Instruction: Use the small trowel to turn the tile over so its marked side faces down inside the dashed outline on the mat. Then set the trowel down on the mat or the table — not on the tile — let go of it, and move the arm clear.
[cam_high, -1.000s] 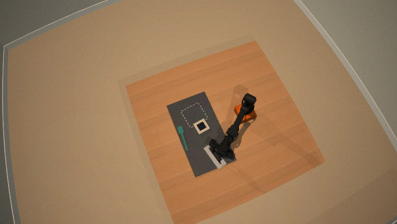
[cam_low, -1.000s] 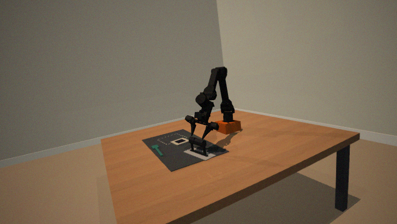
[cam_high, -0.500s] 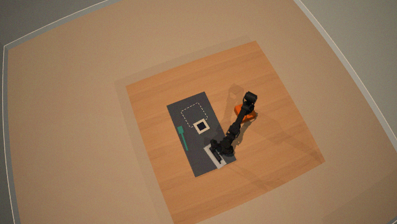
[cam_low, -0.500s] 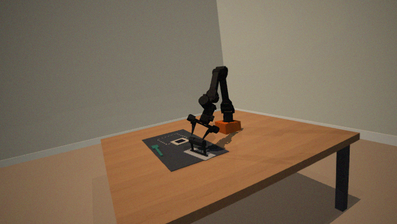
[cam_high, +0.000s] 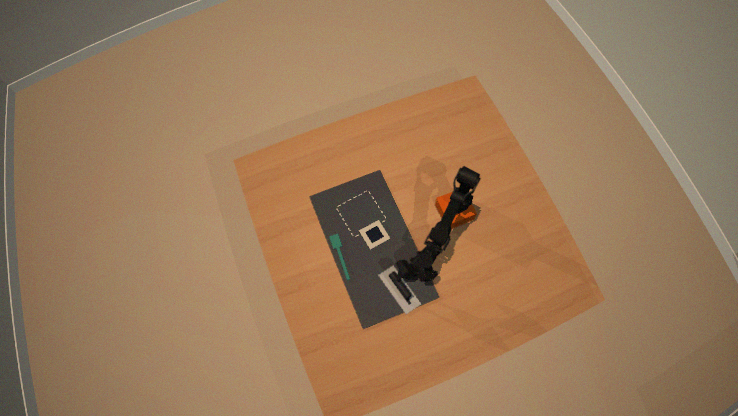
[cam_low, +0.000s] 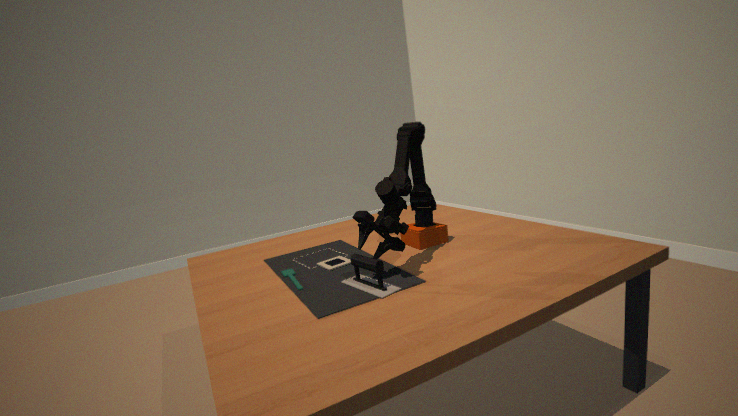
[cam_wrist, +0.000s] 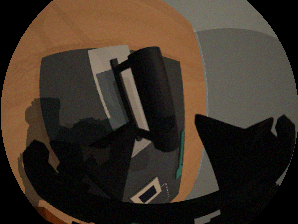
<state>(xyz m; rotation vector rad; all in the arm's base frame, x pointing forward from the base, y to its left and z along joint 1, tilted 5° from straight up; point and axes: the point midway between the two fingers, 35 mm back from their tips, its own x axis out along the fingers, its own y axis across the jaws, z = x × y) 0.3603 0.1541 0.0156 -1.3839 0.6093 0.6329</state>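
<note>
My gripper tip is 5 cm above the grey trowel, 1 cm to the left of it and 1 cm short of it. From my gripper tip the other things lie so: tile (25 cm to the right, 8 cm below, 2 cm behind); then dark mat (21 cm to the right, 11 cm below, 1 cm ahead).
</note>
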